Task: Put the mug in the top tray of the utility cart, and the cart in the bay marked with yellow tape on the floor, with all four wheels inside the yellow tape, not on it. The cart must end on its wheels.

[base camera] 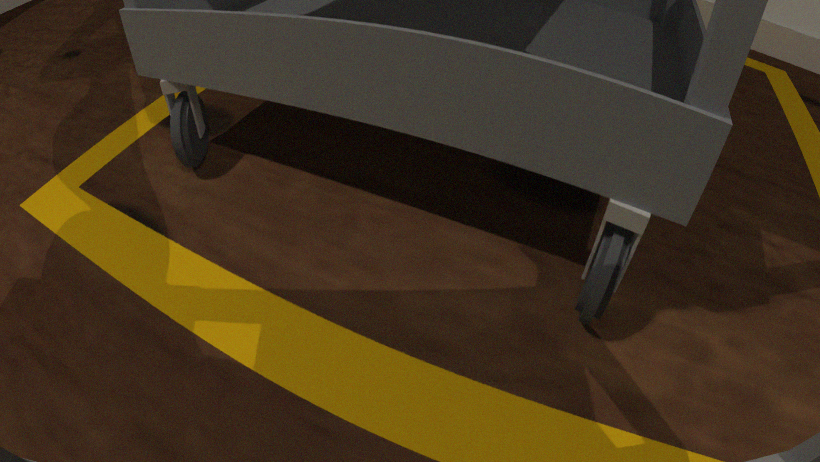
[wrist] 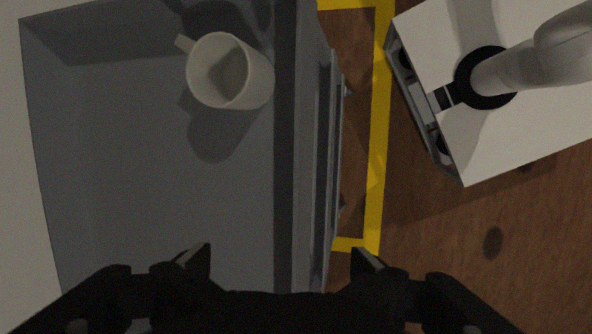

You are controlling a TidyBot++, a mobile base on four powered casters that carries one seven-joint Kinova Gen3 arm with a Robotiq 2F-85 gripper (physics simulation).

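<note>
The white mug [wrist: 225, 70] stands upright in the top tray of the grey utility cart [base camera: 401, 91] [wrist: 120, 200], near the tray's side wall, its handle toward the upper left of the wrist view. My gripper [wrist: 281, 261] is open and empty, above the cart and apart from the mug. The cart is upright. Its two near wheels, the left one [base camera: 189, 132] and the right one [base camera: 607, 275], rest on the floor inside the yellow tape [base camera: 344, 355] [wrist: 378, 125]. The far wheels are hidden, so their place relative to the tape cannot be told.
My white mobile base [wrist: 525, 130] stands beside the near tape strip, at an angle to the cart. A pale wall [base camera: 794, 34] [wrist: 20, 250] is close behind the cart's far side. Brown wooden floor [wrist: 450, 250] shows around the bay.
</note>
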